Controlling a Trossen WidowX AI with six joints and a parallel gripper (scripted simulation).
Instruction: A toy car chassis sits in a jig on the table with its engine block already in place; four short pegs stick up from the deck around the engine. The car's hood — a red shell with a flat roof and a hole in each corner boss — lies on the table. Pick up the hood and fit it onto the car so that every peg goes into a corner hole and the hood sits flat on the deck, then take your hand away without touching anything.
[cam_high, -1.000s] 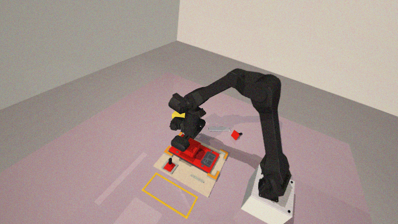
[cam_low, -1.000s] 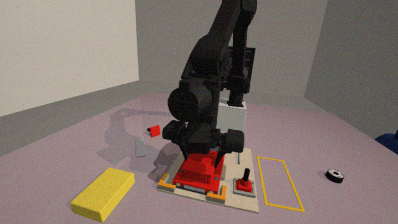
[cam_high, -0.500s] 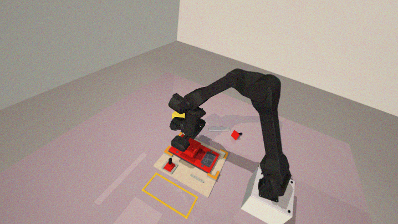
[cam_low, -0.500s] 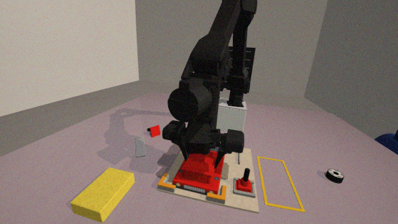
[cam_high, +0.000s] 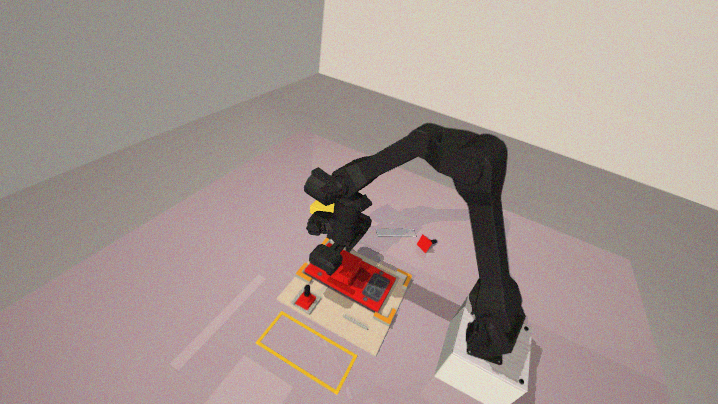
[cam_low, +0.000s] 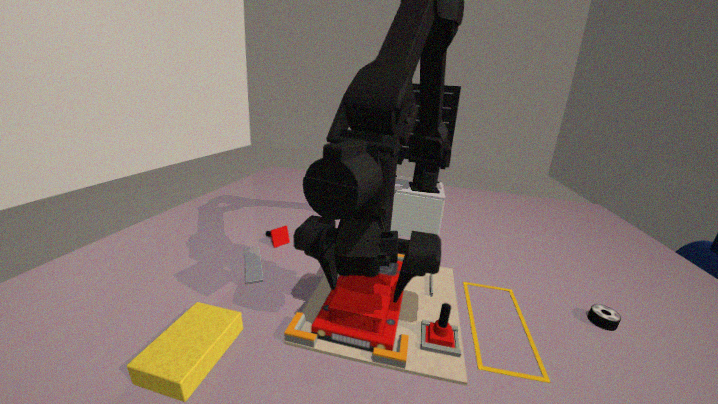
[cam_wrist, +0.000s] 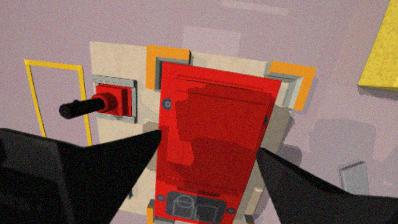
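The red hood is right at my gripper tip. Round my gripper tip: black-knobbed stand (11 cm to the left, 4 cm ahead, 1 cm below); grey engine block (2 cm below); yellow block (20 cm to the right, 9 cm ahead, 3 cm below).
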